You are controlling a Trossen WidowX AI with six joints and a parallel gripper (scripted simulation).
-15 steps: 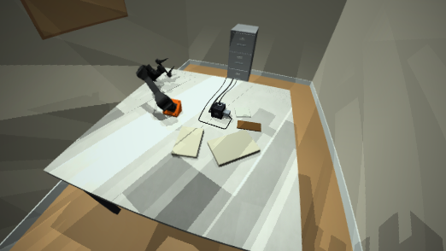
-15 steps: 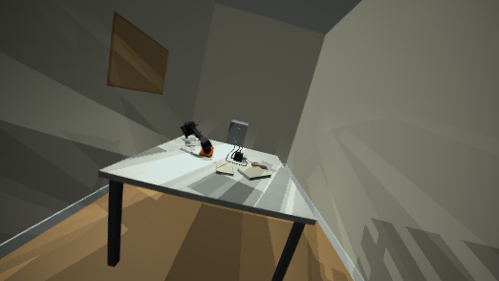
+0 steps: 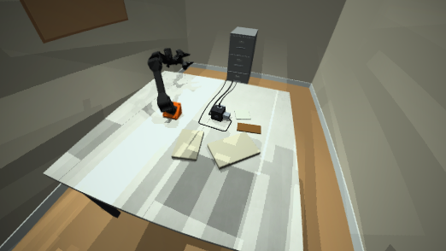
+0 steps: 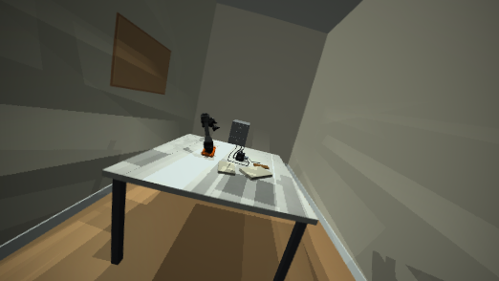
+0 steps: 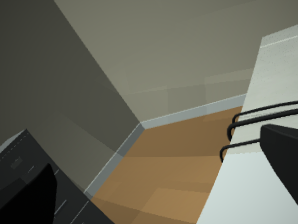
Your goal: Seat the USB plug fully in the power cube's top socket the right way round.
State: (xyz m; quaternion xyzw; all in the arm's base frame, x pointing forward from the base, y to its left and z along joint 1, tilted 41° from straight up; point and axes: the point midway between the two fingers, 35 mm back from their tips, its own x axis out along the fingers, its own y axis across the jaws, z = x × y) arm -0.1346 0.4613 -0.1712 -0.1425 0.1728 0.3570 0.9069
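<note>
Right now the grey USB plug is 40 cm ahead of my gripper tip, 36 cm to the right of it and 14 cm below it. From my gripper tip the other things lie so: brown flat block (63 cm ahead, 40 cm to the right, 23 cm below).
</note>
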